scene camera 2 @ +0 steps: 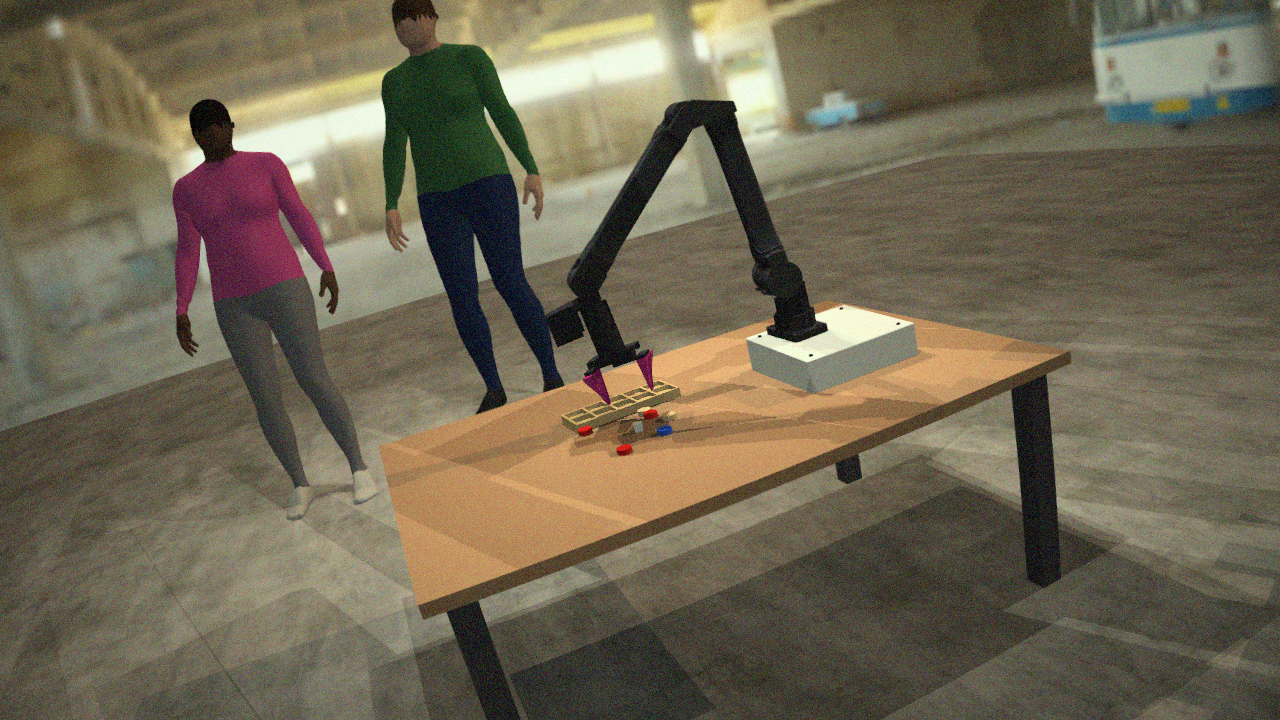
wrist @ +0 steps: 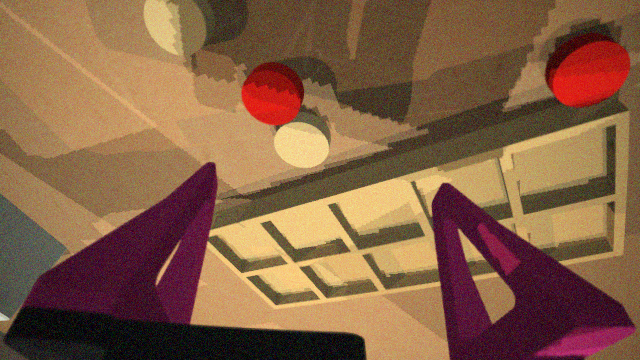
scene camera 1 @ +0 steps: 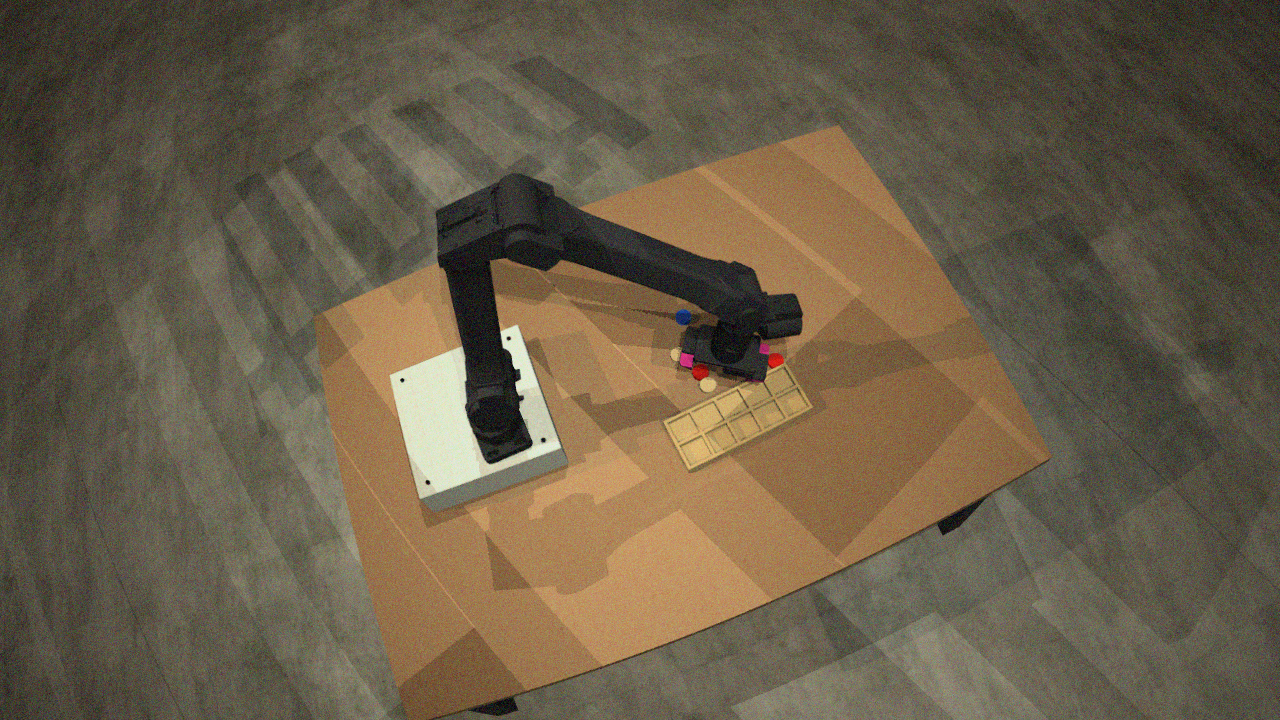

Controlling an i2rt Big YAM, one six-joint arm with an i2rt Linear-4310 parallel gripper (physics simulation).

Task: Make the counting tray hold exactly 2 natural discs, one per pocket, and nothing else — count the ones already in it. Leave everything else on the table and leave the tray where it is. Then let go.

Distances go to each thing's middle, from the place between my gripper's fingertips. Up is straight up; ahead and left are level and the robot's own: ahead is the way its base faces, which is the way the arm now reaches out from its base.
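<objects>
As I look at the counting tray (scene camera 1: 723, 424), I find it 80 mm to the right of my hand and, what is more, 30 mm below it.
</objects>
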